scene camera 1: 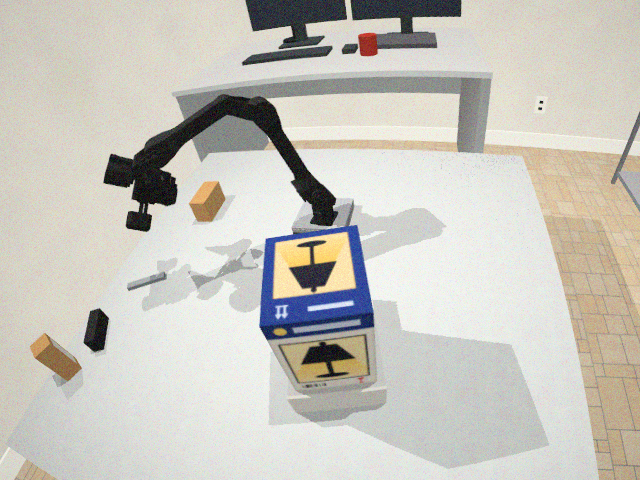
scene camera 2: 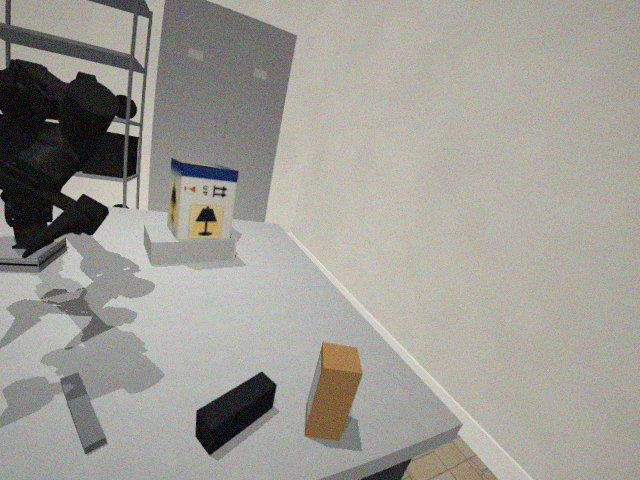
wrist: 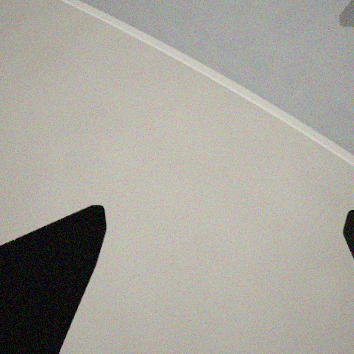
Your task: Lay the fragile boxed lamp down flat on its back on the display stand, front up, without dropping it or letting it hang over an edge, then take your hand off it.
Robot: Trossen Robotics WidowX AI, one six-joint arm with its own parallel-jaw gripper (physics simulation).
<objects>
A black block shows in scene camera 1 and in scene camera 2; in the wrist view it is out of frame. One and the same spot on the black block: (scene camera 2: 219,421) is (scene camera 1: 89,314).
</objects>
